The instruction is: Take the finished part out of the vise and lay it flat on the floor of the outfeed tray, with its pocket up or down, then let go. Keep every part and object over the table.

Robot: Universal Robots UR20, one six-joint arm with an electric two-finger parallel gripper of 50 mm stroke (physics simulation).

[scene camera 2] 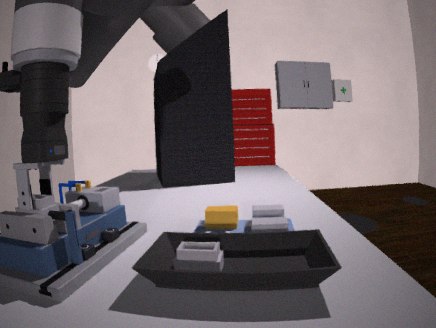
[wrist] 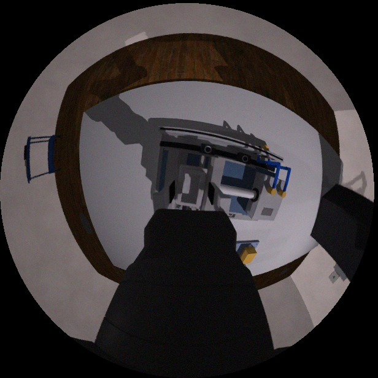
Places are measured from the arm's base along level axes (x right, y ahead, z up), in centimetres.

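Pixels of known places: gripper, fingertip midpoint: (scene camera 2: 37, 204).
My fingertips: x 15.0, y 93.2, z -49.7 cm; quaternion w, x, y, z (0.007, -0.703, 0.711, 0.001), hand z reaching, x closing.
Observation:
Ahead of a thing's pixels: the offset from my fingertips to its middle. "pt": to the spot under its first point.
The finished part @(dx +0.2, dy +0.1, dz -0.5 cm) (scene camera 2: 44, 201) (wrist: 190, 185), light grey with its pocket up, sits between the jaws of the blue and grey vise @(dx -0.3, dy -6.7, dz -5.3 cm) (scene camera 2: 27, 226) (wrist: 269, 206). My gripper (scene camera 2: 34, 192) (wrist: 191, 187) is open above the vise, pointing down. In the wrist view its dark finger pads stand on either side of the part, with gaps; their exact height against the part is hard to tell. The dark grey outfeed tray (scene camera 2: 270, 278) stands right of the vise in the scene view. At its left end a light grey pocketed part @(dx -24.2, dy -0.4, dz -7.3 cm) (scene camera 2: 198, 250) lies pocket up on another grey piece @(pt dx -24.4, dy +1.6, dz -7.2 cm) (scene camera 2: 199, 263).
Behind the tray a blue plate @(dx -30.8, dy -16.5, dz -9.9 cm) (scene camera 2: 244, 225) (wrist: 241, 244) bears a yellow block @(dx -26.8, dy -21.5, dz -7.7 cm) (scene camera 2: 221, 217) (wrist: 248, 255) and light grey blocks @(dx -34.9, dy -11.8, dz -7.7 cm) (scene camera 2: 269, 223). A tall dark panel (scene camera 2: 200, 115) (wrist: 345, 227) stands farther back. Blue pipes @(pt dx +4.8, dy -15.1, dz -1.1 cm) (scene camera 2: 61, 192) (wrist: 288, 177) with orange ends rise at the vise.

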